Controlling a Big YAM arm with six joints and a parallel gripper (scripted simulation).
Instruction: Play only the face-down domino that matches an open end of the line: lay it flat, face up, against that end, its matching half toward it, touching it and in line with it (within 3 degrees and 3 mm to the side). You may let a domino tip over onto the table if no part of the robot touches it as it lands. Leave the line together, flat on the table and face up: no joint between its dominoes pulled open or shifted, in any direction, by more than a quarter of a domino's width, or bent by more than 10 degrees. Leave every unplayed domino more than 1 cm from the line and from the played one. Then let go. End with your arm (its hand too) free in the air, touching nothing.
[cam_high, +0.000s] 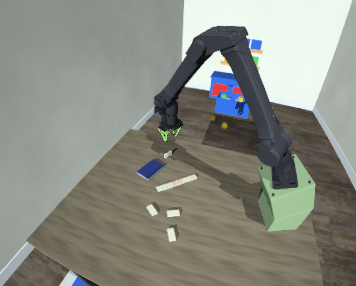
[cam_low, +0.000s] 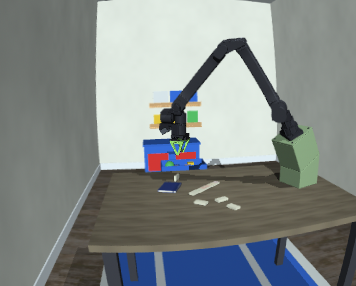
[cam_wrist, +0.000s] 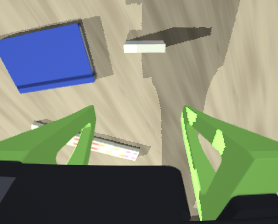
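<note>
My hand is 20 mm short of the domino, 20 mm to the left of it and 130 mm above it.
</note>
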